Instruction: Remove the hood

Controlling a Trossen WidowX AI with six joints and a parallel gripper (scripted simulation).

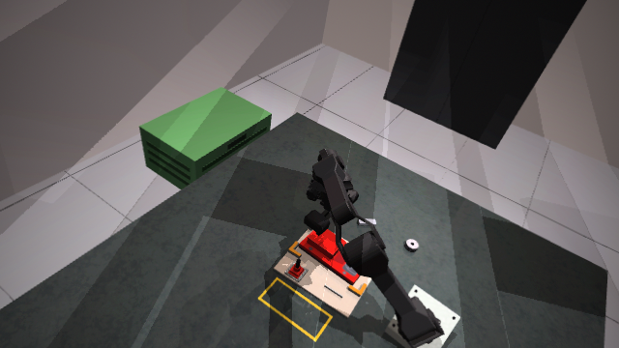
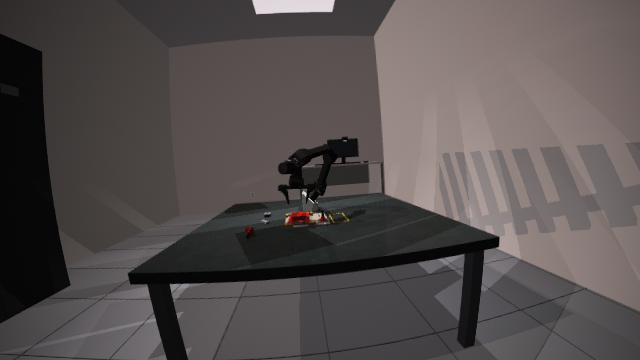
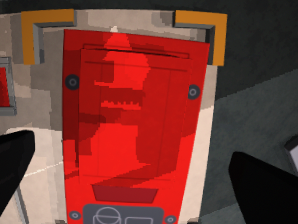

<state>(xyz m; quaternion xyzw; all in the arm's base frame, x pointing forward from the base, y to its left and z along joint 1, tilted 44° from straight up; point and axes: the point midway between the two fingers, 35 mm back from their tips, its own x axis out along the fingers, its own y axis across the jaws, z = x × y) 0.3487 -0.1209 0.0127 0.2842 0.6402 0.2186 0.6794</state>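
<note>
Now: gripper tip 60 mm above the hood and 10 mm past it. Round my gripper tip: grey ring (220 mm behind, 200 mm to the right, 100 mm below).
</note>
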